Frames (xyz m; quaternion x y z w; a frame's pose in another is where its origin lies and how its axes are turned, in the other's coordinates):
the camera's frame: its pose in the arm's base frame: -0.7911 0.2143 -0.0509 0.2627 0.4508 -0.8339 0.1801
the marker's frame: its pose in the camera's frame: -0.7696 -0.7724 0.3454 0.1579 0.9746 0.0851 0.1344
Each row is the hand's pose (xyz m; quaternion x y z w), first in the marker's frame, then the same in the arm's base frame.
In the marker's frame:
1: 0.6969 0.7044 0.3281 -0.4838 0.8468 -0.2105 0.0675
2: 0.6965 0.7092 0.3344 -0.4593 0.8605 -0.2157 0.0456
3: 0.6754 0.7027 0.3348 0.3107 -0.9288 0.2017 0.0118
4: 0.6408 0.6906 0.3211 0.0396 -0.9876 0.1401 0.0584
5: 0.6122 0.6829 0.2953 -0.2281 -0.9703 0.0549 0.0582
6: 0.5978 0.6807 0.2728 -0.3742 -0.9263 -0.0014 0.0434
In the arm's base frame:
1: 0.1746 0.1873 0.5204 0.1564 -0.1711 0.9015 0.3656
2: 0.1759 0.1885 0.5127 0.1253 -0.1712 0.9120 0.3509
3: 0.1540 0.1916 0.5122 0.0106 -0.2020 0.9519 0.2303
4: 0.1165 0.1872 0.5222 0.1367 0.2610 -0.9556 0.0100
5: 0.0845 0.1716 0.5388 0.2312 0.3087 -0.8850 0.2610
6: 0.0678 0.1557 0.5525 0.2655 0.3291 -0.8123 0.4017

